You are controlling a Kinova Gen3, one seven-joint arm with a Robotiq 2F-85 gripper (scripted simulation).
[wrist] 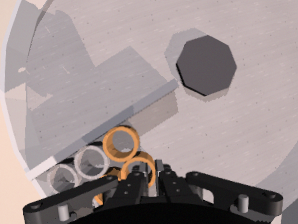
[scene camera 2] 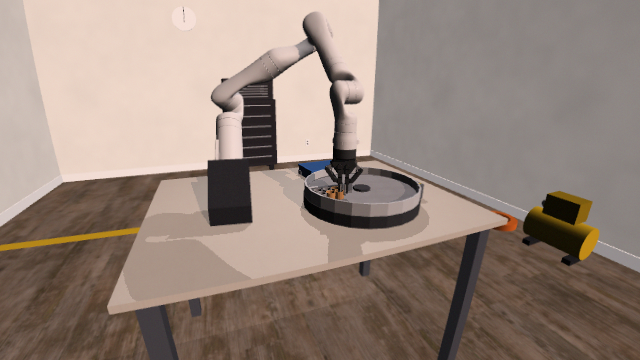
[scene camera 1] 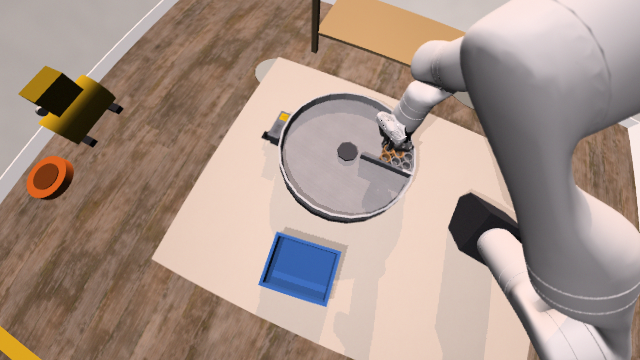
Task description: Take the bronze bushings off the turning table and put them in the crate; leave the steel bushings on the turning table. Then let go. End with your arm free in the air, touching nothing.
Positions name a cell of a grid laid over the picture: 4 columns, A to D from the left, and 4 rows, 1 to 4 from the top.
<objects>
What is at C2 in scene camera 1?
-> A grey turning table.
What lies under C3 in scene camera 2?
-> A grey turning table.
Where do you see a grey turning table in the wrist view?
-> At D3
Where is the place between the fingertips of my gripper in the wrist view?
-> At C4
</objects>
